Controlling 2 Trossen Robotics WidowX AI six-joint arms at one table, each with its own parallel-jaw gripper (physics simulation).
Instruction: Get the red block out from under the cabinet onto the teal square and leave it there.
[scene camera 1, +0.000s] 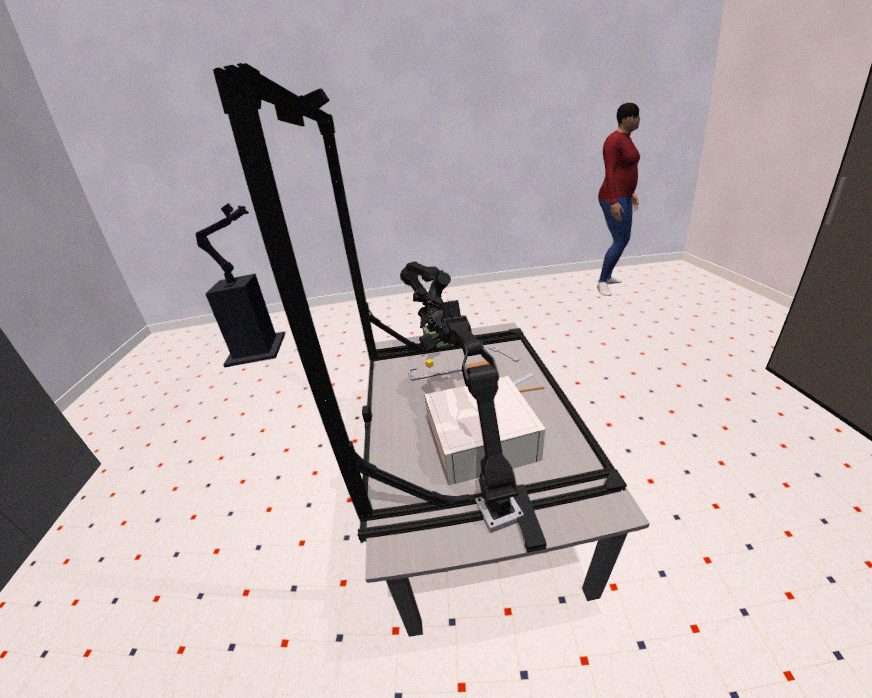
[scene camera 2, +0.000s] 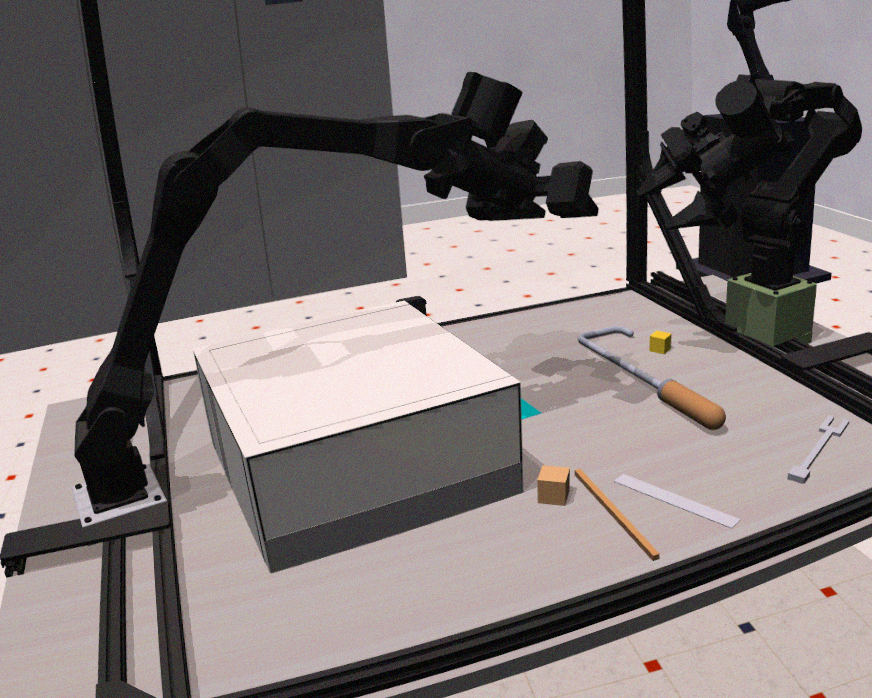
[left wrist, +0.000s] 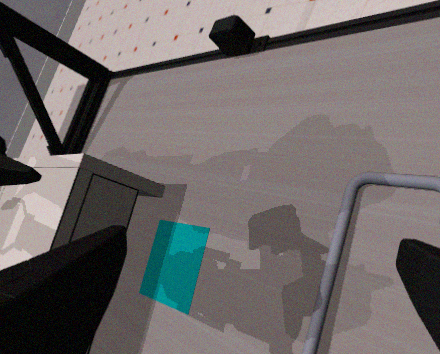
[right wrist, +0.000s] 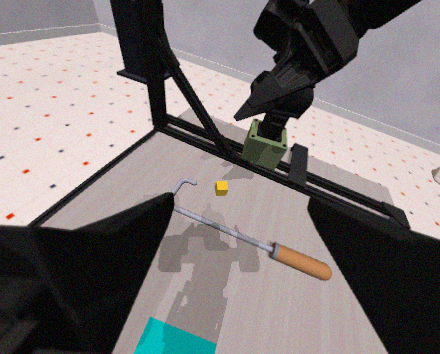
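Pixels of known places: left gripper, fingertip midpoint: (scene camera 1: 423, 324) (scene camera 2: 652, 211) (left wrist: 261, 245) (right wrist: 240, 113); right gripper, fingertip midpoint: (scene camera 1: 438, 335) (left wrist: 3, 241) (right wrist: 240, 200); left arm's base, origin of the base link: (scene camera 2: 772, 281) (right wrist: 269, 132); right arm's base, origin of the base link: (scene camera 1: 499, 506) (scene camera 2: 117, 493).
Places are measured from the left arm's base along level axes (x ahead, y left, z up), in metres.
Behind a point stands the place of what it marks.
The red block shows in no view; it stays hidden. The white and grey cabinet (scene camera 1: 464, 423) @(x 0.722, y -0.101, z 0.037 m) (scene camera 2: 364, 388) @(x 0.687, y 0.042, z 0.037 m) (left wrist: 103, 200) @(x 0.536, y -0.131, z -0.009 m) stands on the table. The teal square (scene camera 2: 528, 409) @(x 0.434, y -0.036, z -0.097 m) (left wrist: 174, 265) @(x 0.471, y -0.069, z -0.098 m) (right wrist: 174, 338) @(x 0.435, y -0.079, z -0.098 m) lies on the table just beside the cabinet's far side, bare and partly in shadow. My right gripper (scene camera 2: 553, 182) (right wrist: 240, 200) @(x 0.341, y -0.065, z 0.145 m) is open and empty, high above the table past the cabinet. My left gripper (scene camera 2: 669, 197) (right wrist: 240, 113) @(x 0.179, y -0.084, z 0.119 m) is open and empty, held up near its green base (scene camera 2: 755, 309) @(x 0.050, y 0.012, z -0.031 m) (right wrist: 265, 147) @(x 0.050, y -0.002, z -0.014 m).
A hook tool with a wooden handle (scene camera 2: 691, 403) @(x 0.292, y 0.121, z -0.069 m) (right wrist: 301, 261) @(x 0.283, y 0.103, z -0.065 m) and a small yellow cube (scene camera 2: 659, 341) @(x 0.172, y -0.069, z -0.079 m) (right wrist: 221, 188) @(x 0.171, y -0.078, z -0.073 m) lie beyond the teal square. A tan cube (scene camera 2: 553, 484) @(x 0.536, y 0.164, z -0.072 m), a wooden stick (scene camera 2: 616, 513) @(x 0.498, y 0.225, z -0.091 m) and a ruler (scene camera 2: 677, 500) @(x 0.425, y 0.239, z -0.097 m) lie near the table's edge. A person (scene camera 1: 619, 194) stands behind.
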